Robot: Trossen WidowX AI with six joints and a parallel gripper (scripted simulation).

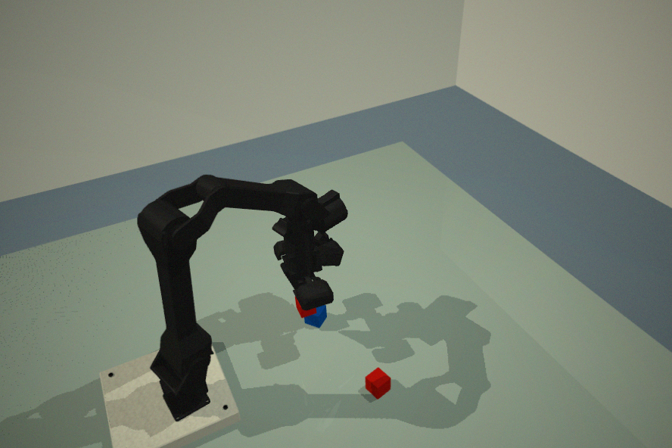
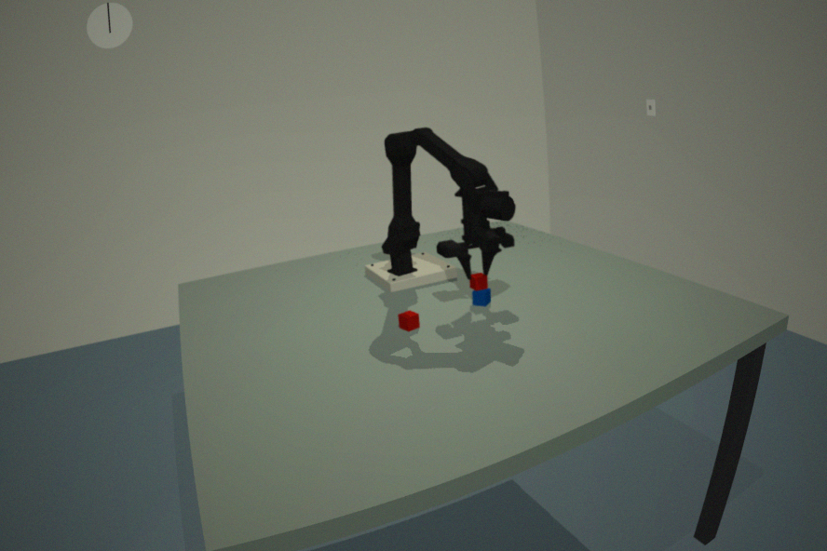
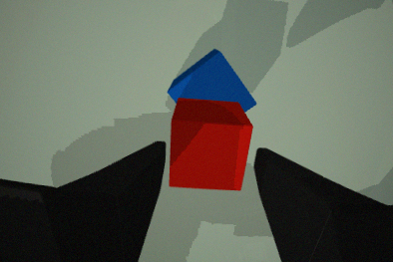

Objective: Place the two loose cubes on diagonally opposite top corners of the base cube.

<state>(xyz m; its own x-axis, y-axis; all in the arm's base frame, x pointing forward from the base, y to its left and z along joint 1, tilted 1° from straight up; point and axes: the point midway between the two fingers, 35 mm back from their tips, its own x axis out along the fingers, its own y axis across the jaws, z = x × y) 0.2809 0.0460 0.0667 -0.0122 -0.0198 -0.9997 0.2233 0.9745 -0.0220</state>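
My gripper tip is now 40 mm above the blue base cube and 20 mm short of it.
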